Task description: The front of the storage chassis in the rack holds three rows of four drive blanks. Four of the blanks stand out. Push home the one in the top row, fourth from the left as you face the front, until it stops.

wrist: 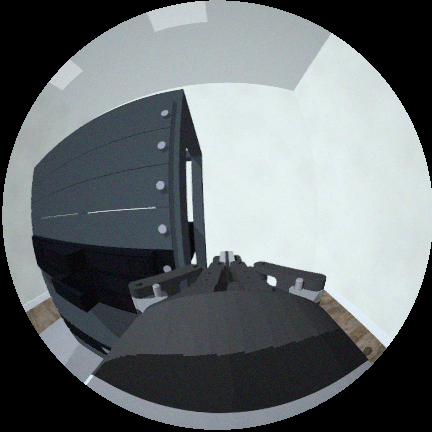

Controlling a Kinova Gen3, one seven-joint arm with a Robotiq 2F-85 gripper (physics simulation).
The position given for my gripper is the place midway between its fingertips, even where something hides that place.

I see my gripper [226,259] and a rack [133,156].
